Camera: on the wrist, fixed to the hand. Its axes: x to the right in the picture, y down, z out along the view.
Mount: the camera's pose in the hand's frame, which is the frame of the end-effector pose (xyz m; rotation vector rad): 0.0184 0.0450 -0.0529 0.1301 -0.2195 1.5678
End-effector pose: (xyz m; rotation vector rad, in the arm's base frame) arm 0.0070 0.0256 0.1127 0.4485 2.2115 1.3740
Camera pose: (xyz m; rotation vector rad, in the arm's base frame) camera -0.0373 0.0159 0.1684 -2.2041 -1.3443 -1.3617
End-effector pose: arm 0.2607 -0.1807 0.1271 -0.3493 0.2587 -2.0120
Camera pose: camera 0.2715 -0.2156 0.0652 -0.1586 0.1578 -0.4364
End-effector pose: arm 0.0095 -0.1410 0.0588 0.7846 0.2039 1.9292
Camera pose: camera -0.0612 -0.1370 0.0465 -1.0909 0.4757 -2.4179
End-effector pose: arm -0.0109 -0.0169 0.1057 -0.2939 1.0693 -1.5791
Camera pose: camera -0.0238 -0.0054 0.0360 0.4101 0.6399 -0.1737
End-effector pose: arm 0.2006 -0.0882 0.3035 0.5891 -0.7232 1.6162
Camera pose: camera 0.1542 -0.0413 0.2751 -0.1811 1.2135 -2.6329
